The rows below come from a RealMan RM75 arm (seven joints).
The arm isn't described. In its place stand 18 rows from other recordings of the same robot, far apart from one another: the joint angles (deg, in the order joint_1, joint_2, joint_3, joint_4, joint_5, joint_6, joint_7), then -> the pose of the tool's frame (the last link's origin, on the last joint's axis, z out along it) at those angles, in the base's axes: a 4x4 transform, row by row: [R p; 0 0 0 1], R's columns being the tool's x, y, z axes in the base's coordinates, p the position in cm.
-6.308, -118.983, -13.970, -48.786, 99.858, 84.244, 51.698 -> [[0.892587 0.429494 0.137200 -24.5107], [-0.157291 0.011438 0.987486 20.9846], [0.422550 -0.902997 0.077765 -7.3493], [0 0 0 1]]
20.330, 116.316, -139.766, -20.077, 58.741, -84.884, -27.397 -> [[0.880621 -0.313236 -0.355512 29.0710], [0.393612 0.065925 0.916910 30.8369], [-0.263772 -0.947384 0.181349 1.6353], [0 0 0 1]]
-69.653, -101.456, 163.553, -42.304, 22.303, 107.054, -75.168 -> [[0.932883 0.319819 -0.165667 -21.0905], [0.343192 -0.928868 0.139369 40.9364], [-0.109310 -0.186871 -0.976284 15.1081], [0 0 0 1]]
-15.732, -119.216, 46.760, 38.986, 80.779, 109.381, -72.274 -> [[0.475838 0.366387 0.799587 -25.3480], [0.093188 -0.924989 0.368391 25.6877], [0.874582 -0.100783 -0.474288 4.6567], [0 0 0 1]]
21.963, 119.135, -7.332, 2.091, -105.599, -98.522, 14.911 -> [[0.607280 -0.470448 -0.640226 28.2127], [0.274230 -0.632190 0.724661 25.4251], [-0.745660 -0.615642 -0.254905 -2.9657], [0 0 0 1]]
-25.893, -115.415, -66.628, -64.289, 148.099, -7.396, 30.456 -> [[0.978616 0.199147 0.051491 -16.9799], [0.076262 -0.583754 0.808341 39.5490], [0.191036 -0.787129 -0.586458 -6.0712], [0 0 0 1]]
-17.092, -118.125, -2.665, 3.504, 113.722, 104.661, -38.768 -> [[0.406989 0.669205 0.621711 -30.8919], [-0.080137 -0.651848 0.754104 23.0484], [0.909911 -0.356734 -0.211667 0.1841], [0 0 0 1]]
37.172, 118.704, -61.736, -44.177, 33.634, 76.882, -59.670 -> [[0.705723 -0.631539 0.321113 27.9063], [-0.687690 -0.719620 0.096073 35.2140], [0.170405 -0.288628 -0.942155 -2.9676], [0 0 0 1]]
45.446, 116.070, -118.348, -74.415, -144.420, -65.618, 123.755 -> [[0.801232 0.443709 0.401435 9.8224], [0.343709 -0.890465 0.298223 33.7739], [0.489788 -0.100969 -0.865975 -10.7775], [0 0 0 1]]
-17.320, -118.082, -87.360, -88.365, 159.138, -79.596, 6.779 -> [[0.485662 0.656993 -0.576623 -23.6929], [0.874134 -0.361490 0.324367 31.4352], [0.004663 -0.661578 -0.749862 0.0661], [0 0 0 1]]
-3.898, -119.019, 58.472, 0.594, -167.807, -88.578, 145.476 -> [[0.447916 0.887417 -0.108916 -42.2654], [-0.206566 0.221239 0.953092 16.6835], [0.869886 -0.404407 0.282406 5.6111], [0 0 0 1]]
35.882, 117.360, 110.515, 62.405, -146.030, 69.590, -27.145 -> [[0.570888 -0.745918 0.343064 22.5737], [-0.804376 -0.424415 0.415754 40.2565], [-0.164517 -0.513302 -0.842292 1.4779], [0 0 0 1]]
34.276, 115.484, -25.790, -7.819, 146.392, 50.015, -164.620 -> [[0.652221 -0.735483 0.183498 37.4719], [0.018708 0.257617 0.966066 39.1533], [-0.757798 -0.626656 0.181783 9.0237], [0 0 0 1]]
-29.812, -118.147, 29.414, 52.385, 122.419, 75.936, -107.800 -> [[0.572394 0.813276 0.104633 -29.7541], [0.545918 -0.473180 0.691429 37.2841], [0.611833 -0.338648 -0.714827 8.4104], [0 0 0 1]]
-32.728, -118.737, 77.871, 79.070, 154.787, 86.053, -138.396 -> [[0.781488 0.382475 -0.492939 -19.7723], [0.566137 -0.766762 0.302597 36.4657], [-0.262231 -0.515547 -0.815749 1.8793], [0 0 0 1]]
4.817, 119.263, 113.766, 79.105, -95.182, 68.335, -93.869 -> [[0.896684 -0.350637 -0.270205 24.2768], [-0.086458 -0.737363 0.669941 30.9605], [-0.434145 -0.577365 -0.691497 6.8884], [0 0 0 1]]
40.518, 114.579, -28.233, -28.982, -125.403, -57.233, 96.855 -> [[0.622869 -0.782326 0.000351 30.1099], [-0.564424 -0.449070 0.692649 42.0343], [-0.541719 -0.431628 -0.721275 3.5267], [0 0 0 1]]
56.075, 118.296, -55.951, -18.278, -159.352, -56.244, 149.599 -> [[0.412650 -0.772168 0.483194 25.7850], [-0.909656 -0.376936 0.174488 40.2815], [0.047399 -0.511543 -0.857950 -6.6449], [0 0 0 1]]
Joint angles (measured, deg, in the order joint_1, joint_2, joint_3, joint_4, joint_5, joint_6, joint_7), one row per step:
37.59, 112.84, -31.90, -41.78, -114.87, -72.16, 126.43
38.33, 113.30, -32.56, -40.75, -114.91, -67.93, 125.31
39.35, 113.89, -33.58, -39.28, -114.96, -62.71, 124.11
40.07, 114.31, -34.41, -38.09, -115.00, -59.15, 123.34
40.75, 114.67, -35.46, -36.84, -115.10, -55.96, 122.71
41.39, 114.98, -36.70, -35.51, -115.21, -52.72, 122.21
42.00, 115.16, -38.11, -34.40, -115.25, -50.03, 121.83
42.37, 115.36, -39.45, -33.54, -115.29, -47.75, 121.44
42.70, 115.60, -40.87, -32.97, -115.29, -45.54, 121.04
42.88, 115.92, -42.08, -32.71, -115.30, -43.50, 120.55
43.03, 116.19, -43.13, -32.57, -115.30, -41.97, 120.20
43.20, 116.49, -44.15, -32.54, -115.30, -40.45, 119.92
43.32, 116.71, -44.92, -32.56, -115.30, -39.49, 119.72
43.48, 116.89, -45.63, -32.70, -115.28, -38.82, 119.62
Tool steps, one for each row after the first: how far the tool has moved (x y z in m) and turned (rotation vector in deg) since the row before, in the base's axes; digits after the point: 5 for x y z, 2 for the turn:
0.00114, 0.00795, -0.00468, 1.99, -1.61, -1.12
0.00075, 0.00929, -0.00720, 2.05, -1.98, -1.43
0.00053, 0.00567, -0.00614, 1.11, -1.38, -1.02
0.00032, 0.00453, -0.00699, 0.60, -1.43, -0.89
0.00080, 0.00396, -0.00724, 0.46, -1.56, -0.97
-0.00031, 0.00346, -0.00616, 0.20, -1.57, -0.56
0.00046, 0.00206, -0.00552, 0.11, -1.53, -0.45
-0.00027, 0.00212, -0.00473, 0.22, -1.64, -0.22
-0.00006, 0.00162, -0.00372, 0.40, -1.60, -0.11
-0.00064, 0.00123, -0.00310, 0.24, -1.27, 0.04
-0.00121, 0.00144, -0.00278, 0.32, -1.21, 0.10
-0.00127, 0.00092, -0.00214, 0.13, -0.85, 0.18
-0.00223, 0.00114, -0.00159, 0.07, -0.66, 0.34

